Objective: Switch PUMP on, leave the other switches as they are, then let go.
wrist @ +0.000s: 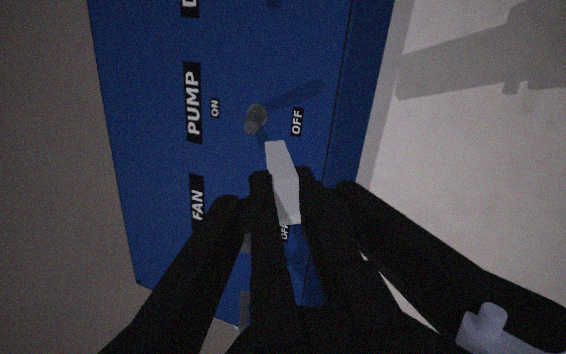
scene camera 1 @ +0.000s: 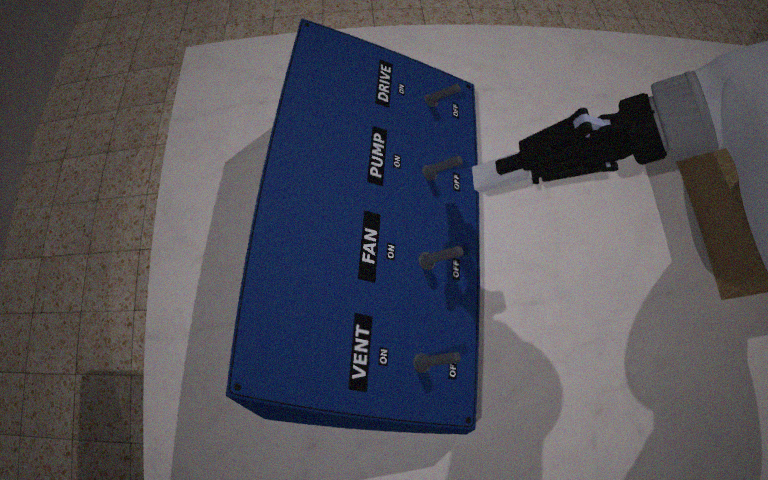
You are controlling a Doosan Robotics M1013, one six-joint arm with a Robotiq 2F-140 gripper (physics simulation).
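Places are measured from the arm's base along level axes (x ahead, y left, z up), in millimetres.
Where they show: gripper, fingertip midpoint: (wrist: 275, 158) (scene camera 1: 475, 180).
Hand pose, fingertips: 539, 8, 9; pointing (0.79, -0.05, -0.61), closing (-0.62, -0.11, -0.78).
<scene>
After its pixels a point has its place, as x, y, z.
The PUMP switch (scene camera 1: 444, 166) @(576, -12, 8) (wrist: 254, 121) @(556, -20, 16) is a grey lever on the blue panel (scene camera 1: 317, 226) @(722, 85, 43) (wrist: 145, 165) @(731, 54, 48); in the scene view it leans toward its OFF label. The DRIVE lever (scene camera 1: 443, 95) @(566, -131, 4), the FAN lever (scene camera 1: 442, 256) @(587, 106, 8) and the VENT lever (scene camera 1: 438, 360) @(598, 224, 10) also lean toward OFF. My gripper (scene camera 1: 484, 177) @(539, 8, 9) (wrist: 275, 158) @(539, 8, 9) is shut, its pale fingertips together with nothing between them. In the scene view the tips are at the panel's right edge, just right of the PUMP lever's end. A small gap shows between tips and lever in both views.
The panel stands on a pale table (scene camera 1: 572, 237) @(377, 30, -108) (wrist: 450, 165) @(443, 13, -108). The arm's wrist (scene camera 1: 685, 116) @(351, 47, 203) comes in from the right. A brown piece (scene camera 1: 727, 237) @(132, 64, -46) shows below it at the right edge. Tiled floor (scene camera 1: 73, 243) lies beyond the table. Shadows fall across the panel and table.
</scene>
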